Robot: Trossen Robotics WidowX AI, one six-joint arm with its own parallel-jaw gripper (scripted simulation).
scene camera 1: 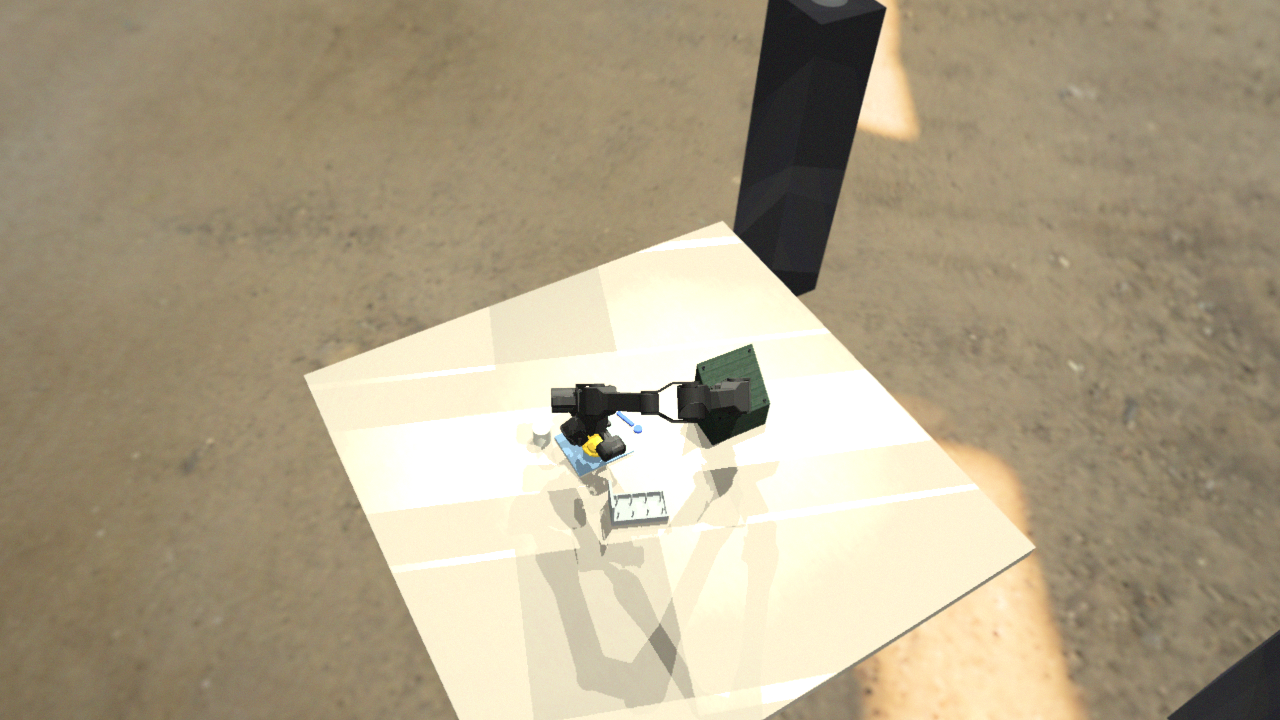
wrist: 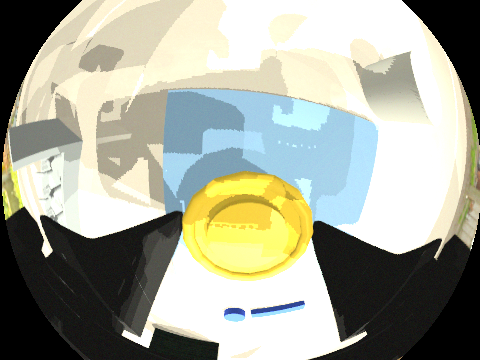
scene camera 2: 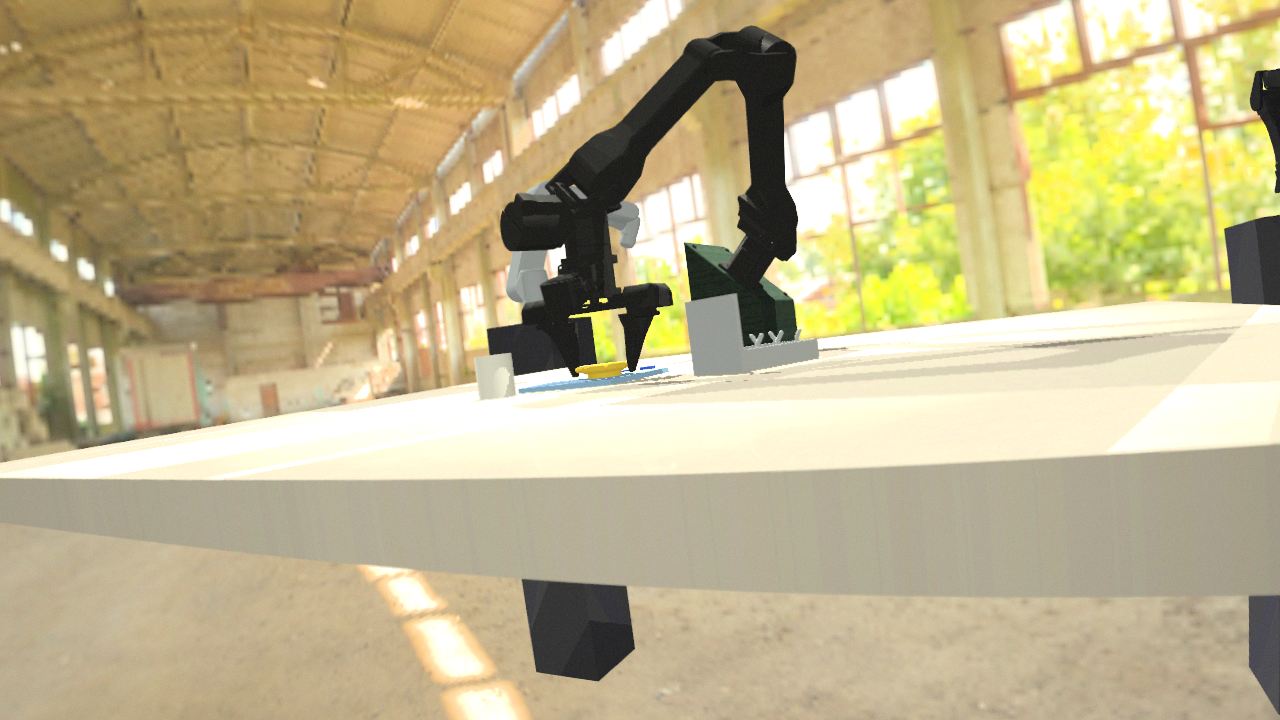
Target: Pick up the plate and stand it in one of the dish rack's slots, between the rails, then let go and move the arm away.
Scene:
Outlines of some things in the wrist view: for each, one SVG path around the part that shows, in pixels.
My gripper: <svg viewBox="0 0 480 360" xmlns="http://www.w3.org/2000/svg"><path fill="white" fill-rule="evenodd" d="M315 221L313 249L331 300L340 343L363 332L368 336L339 351L308 360L400 359L431 328L451 299L471 248L455 235L444 244L437 260L436 252L443 240L440 237L409 252L393 253L324 221ZM5 220L29 292L52 327L81 357L183 360L123 336L124 331L140 339L157 291L179 247L183 213L173 211L96 239L40 215L41 227L53 249L47 257L41 251L44 237L39 223L24 205Z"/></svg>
A yellow plate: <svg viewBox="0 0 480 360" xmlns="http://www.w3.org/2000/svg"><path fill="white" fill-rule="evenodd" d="M209 181L200 191L197 191L196 195L192 196L191 201L188 203L187 211L183 213L184 243L187 245L188 251L191 252L193 259L203 265L208 272L236 281L271 279L271 277L283 273L285 269L292 268L292 265L307 251L309 240L312 237L312 211L307 201L305 201L305 197L301 196L299 189L280 179L279 176L271 175L271 173L251 171L229 173L229 175L216 177L216 179Z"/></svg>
A grey dish rack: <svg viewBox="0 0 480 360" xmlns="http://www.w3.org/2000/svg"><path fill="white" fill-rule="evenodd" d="M9 128L8 145L9 152L11 152L9 156L11 156L12 171L19 171L21 167L25 168L25 165L41 160L41 172L37 171L36 176L41 177L43 199L39 199L39 203L44 203L45 215L81 235L79 188L77 187L79 187L81 147L83 147L84 140L79 139L79 136L75 135L71 129L68 129L67 125L64 125L59 117L57 119L55 117L55 119L35 121L35 123L32 121L32 123L21 124L19 127L16 125L16 127Z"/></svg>

